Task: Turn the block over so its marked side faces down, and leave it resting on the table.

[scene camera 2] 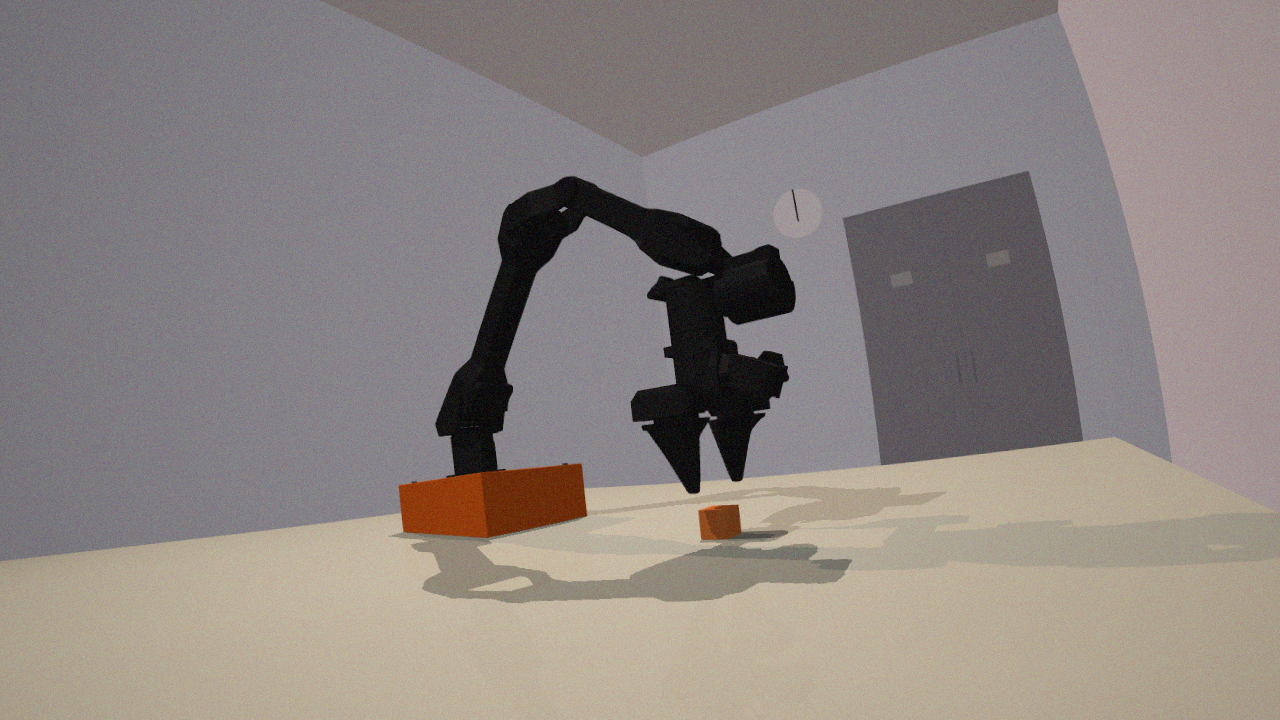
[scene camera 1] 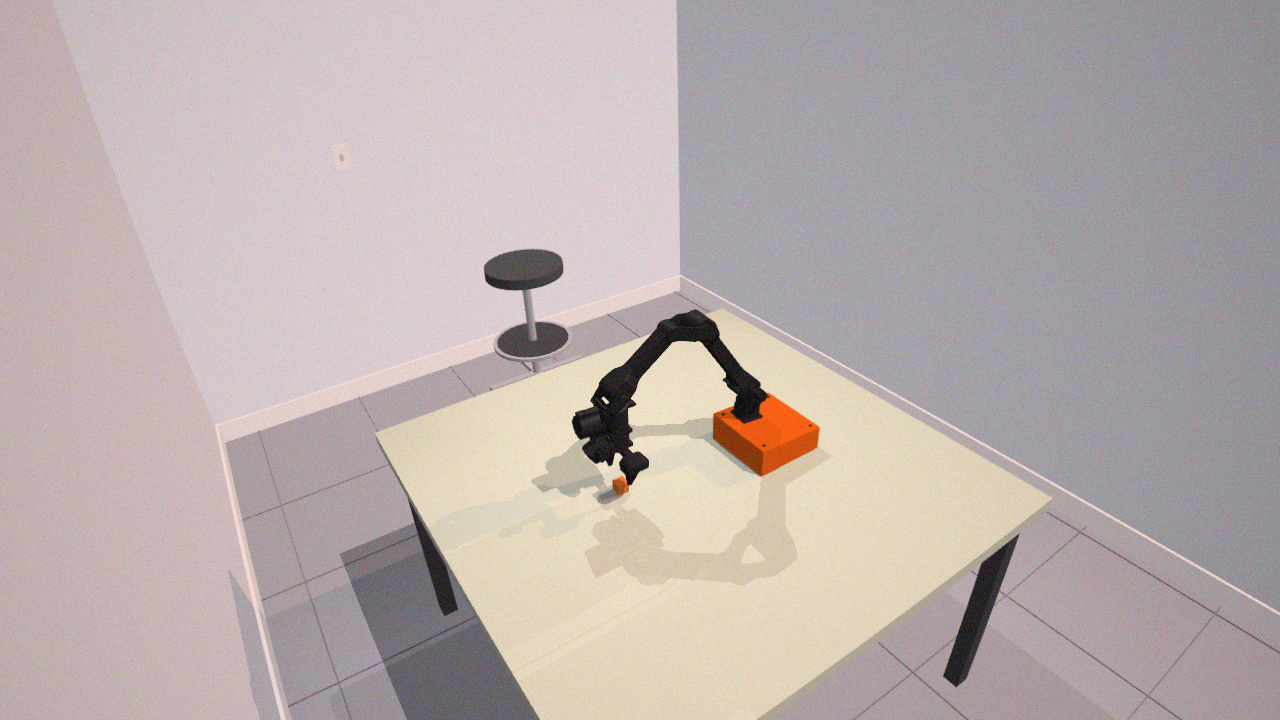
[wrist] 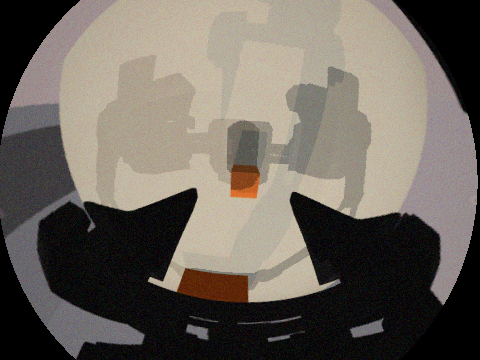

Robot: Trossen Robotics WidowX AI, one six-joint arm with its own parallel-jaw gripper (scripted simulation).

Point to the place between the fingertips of the gripper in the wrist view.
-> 244,195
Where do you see an orange block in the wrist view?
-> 245,179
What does the gripper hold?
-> Nothing.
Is the gripper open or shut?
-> Open.
